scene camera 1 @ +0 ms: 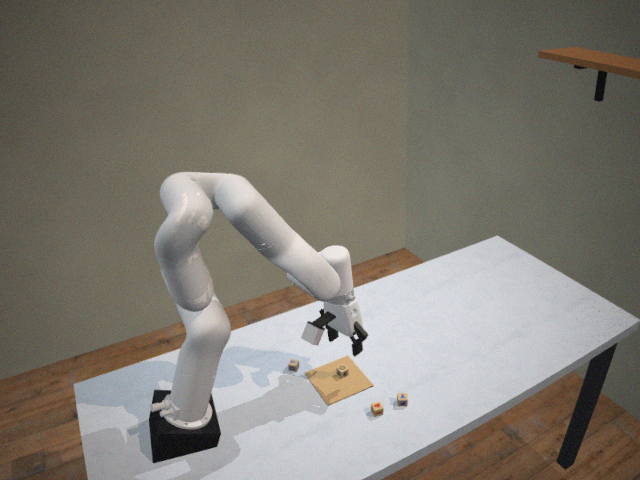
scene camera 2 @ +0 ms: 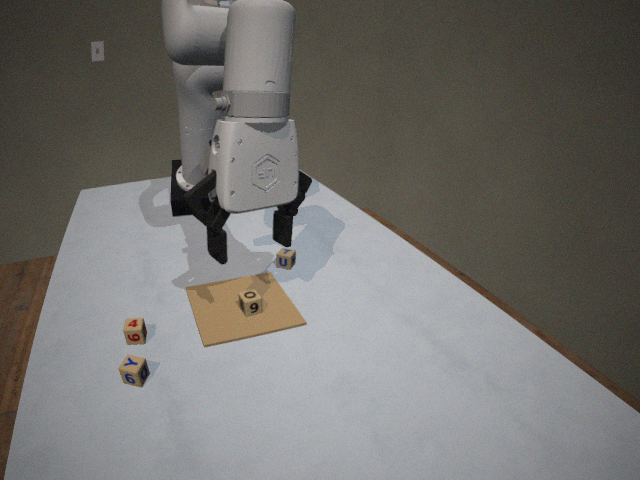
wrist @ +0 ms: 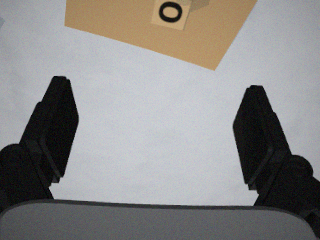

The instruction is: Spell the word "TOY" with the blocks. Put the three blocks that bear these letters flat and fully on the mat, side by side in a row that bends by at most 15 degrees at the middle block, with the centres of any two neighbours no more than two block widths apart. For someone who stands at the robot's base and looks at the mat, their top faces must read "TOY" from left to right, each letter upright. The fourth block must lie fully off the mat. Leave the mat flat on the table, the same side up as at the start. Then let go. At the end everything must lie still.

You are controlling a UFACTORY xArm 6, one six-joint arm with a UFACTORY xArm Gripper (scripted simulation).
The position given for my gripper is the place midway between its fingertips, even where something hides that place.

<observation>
In view: my gripper (scene camera 2: pixel 251 251) and a tan mat (scene camera 2: pixel 215 306).
The tan mat also shows in scene camera 1 (scene camera 1: pixel 332 388). My gripper also shows in scene camera 1 (scene camera 1: pixel 345 346) and in the wrist view (wrist: pixel 157 101).
</observation>
